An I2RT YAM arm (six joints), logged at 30 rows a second.
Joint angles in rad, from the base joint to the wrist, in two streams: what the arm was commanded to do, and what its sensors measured. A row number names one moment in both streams.
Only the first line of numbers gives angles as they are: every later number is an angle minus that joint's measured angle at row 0.
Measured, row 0: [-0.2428 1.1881 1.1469 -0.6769 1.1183 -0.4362]
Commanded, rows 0 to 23: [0.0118 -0.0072 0.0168 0.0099 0.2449 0.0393]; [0.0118 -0.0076 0.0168 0.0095 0.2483 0.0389]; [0.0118 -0.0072 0.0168 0.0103 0.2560 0.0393]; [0.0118 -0.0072 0.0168 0.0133 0.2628 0.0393]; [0.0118 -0.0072 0.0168 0.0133 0.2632 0.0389]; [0.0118 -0.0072 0.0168 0.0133 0.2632 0.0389]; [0.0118 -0.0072 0.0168 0.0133 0.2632 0.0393]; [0.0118 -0.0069 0.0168 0.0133 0.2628 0.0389]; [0.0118 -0.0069 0.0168 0.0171 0.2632 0.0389]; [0.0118 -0.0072 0.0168 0.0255 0.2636 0.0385]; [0.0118 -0.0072 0.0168 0.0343 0.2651 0.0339]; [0.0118 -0.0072 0.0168 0.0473 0.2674 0.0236]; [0.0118 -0.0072 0.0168 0.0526 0.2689 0.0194]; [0.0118 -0.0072 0.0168 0.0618 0.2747 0.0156]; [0.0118 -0.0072 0.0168 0.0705 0.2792 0.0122]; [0.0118 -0.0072 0.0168 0.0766 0.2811 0.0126]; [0.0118 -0.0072 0.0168 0.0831 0.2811 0.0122]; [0.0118 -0.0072 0.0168 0.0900 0.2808 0.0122]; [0.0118 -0.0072 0.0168 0.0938 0.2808 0.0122]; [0.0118 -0.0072 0.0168 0.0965 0.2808 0.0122]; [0.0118 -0.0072 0.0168 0.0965 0.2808 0.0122]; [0.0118 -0.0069 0.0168 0.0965 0.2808 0.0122]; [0.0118 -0.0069 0.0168 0.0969 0.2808 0.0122]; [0.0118 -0.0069 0.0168 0.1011 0.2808 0.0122]
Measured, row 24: [0.0114 0.0000 0.0000 0.0873 0.2441 0.0141]
